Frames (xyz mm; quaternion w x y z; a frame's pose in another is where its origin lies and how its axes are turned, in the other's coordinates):
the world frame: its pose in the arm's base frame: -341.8 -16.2 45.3 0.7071 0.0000 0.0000 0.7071
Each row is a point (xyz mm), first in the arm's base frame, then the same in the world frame.
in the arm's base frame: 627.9 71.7 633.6
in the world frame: 87.9 -969.7 588.3
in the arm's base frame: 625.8 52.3 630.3
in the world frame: 68.5 -967.6 585.0
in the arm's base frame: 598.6 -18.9 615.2
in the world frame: -2.7 -940.4 569.9
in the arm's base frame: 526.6 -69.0 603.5
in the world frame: -52.8 -868.4 558.2
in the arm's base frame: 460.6 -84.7 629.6
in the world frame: -68.5 -802.4 584.3
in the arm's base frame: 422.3 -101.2 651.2
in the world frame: -85.0 -764.1 605.9
